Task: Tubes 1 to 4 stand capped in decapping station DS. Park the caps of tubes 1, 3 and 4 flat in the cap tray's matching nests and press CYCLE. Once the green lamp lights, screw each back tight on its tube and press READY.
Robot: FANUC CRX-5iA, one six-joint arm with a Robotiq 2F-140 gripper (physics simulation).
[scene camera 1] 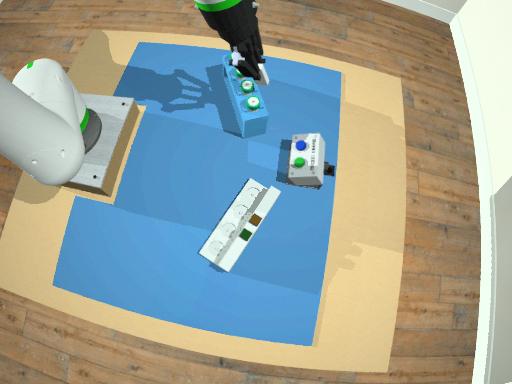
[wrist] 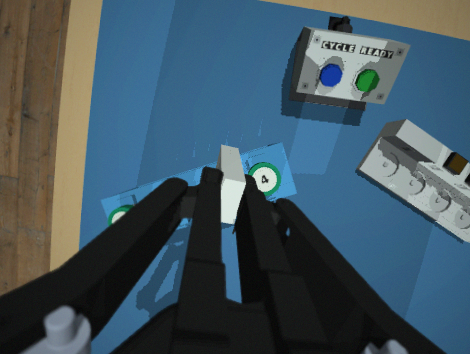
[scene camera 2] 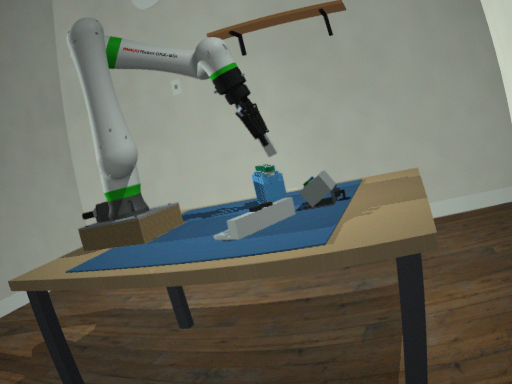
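Where they show: gripper, fingertip midpoint: (scene camera 1: pixel 262 82) (wrist: pixel 225 162) (scene camera 2: pixel 273 154); arm's base, link origin: (scene camera 2: pixel 128 215).
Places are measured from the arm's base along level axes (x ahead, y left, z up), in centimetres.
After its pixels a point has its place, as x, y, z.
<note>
Decapping station DS, a blue block (scene camera 1: pixel 255 125) @[46.9, 7.8, -1.1] (scene camera 2: pixel 271 190) @[45.9, 7.4, -1.5] (wrist: pixel 287 187) @[44.7, 7.8, 2.6], stands at the back of the mat. Green-rimmed caps sit on it; cap 4 (scene camera 1: pixel 253 103) @[45.7, 10.2, 5.2] (wrist: pixel 264 179) @[45.6, 10.8, 5.2] is at the near end, cap 3 (scene camera 1: pixel 247 86) @[43.7, 15.0, 5.2] beside it. A cap at the far end (wrist: pixel 120 216) @[40.1, 25.4, 5.2] is partly hidden by a finger. My gripper (scene camera 1: pixel 263 74) @[47.1, 14.7, 8.2] (scene camera 2: pixel 270 149) @[47.1, 14.7, 8.2] (wrist: pixel 225 162) @[47.1, 14.7, 8.2] is shut, pads together and empty, above the station and apart from the caps. The white cap tray (scene camera 1: pixel 267 200) @[51.9, -10.4, -2.4] (scene camera 2: pixel 265 217) @[49.7, -18.4, -4.6] (wrist: pixel 405 132) @[53.0, -7.9, -2.4] shows empty nests. Its green lamp (scene camera 1: pixel 245 234) @[47.9, -19.0, -1.6] looks dark.
The grey button box (scene camera 1: pixel 312 175) @[61.3, -4.1, 1.0] (scene camera 2: pixel 318 189) @[61.4, -4.4, -2.2] (wrist: pixel 350 92) @[57.0, 0.5, -1.6] stands right of the station in scene camera 1, with blue CYCLE (scene camera 1: pixel 300 145) @[58.2, 3.5, 0.0] (wrist: pixel 330 75) @[58.2, 3.9, 0.1] and green READY (scene camera 1: pixel 299 162) @[58.2, -1.0, 0.1] (wrist: pixel 367 80) @[58.1, -0.6, 0.1] buttons. An amber-brown lamp (scene camera 1: pixel 255 220) @[49.7, -15.6, -1.6] (wrist: pixel 456 163) @[49.7, -15.1, -1.6] is on the tray. The arm's wooden base (scene camera 1: pixel 117 115) @[10.5, 6.3, 0.0] is left.
</note>
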